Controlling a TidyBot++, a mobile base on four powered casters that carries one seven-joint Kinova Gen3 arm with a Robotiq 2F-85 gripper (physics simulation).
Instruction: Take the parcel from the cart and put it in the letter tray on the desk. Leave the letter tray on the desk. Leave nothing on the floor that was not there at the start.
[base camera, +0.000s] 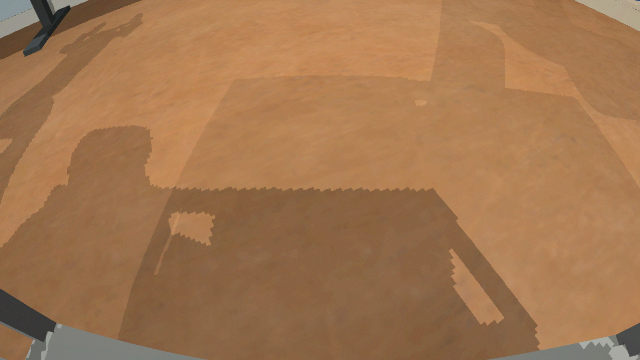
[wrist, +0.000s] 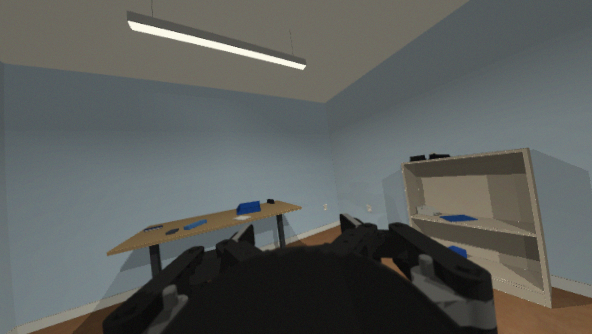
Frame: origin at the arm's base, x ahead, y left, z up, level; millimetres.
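Seen in the pictures: gripper, fingertip midpoint: (wrist: 297, 229).
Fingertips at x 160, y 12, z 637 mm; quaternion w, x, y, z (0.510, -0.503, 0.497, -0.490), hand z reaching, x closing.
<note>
Pixels of each thing's top centre, then the offset from my fingertips to it. Level surfaces: height alone.
- desk, surface height: dz -313 mm
- blue tray-like box, top centre: (wrist: 249, 204) dx +1749, dy +631, dz -243 mm
- flatter blue object, top centre: (wrist: 195, 222) dx +1294, dy +1000, dz -283 mm
- blue flat item, top centre: (wrist: 457, 217) dx +1289, dy -1429, dz -541 mm
- white sheet, top centre: (wrist: 241, 217) dx +1370, dy +589, dz -304 mm
The desk (wrist: 220, 221) stands by the far wall, left of centre in the wrist view. A blue tray-like box (wrist: 249, 207), which looks like the letter tray, sits towards its right end. A flatter blue object (wrist: 195, 224) lies nearer the desk's left half; whether it is the parcel, I cannot tell. The cart does not show in either view. My gripper (wrist: 297, 229) is open, with nothing seen between the fingertips, and is well away from the desk. The palm hides the lower middle of the wrist view.
A beige bookshelf (wrist: 534, 200) stands at the right, with a blue flat item (wrist: 459, 218) on its middle shelf. A white sheet (wrist: 242, 218) and small dark items lie on the desk. A dark furniture foot (base camera: 47, 31) stands at the base view's upper left. Shadows cross the floor.
</note>
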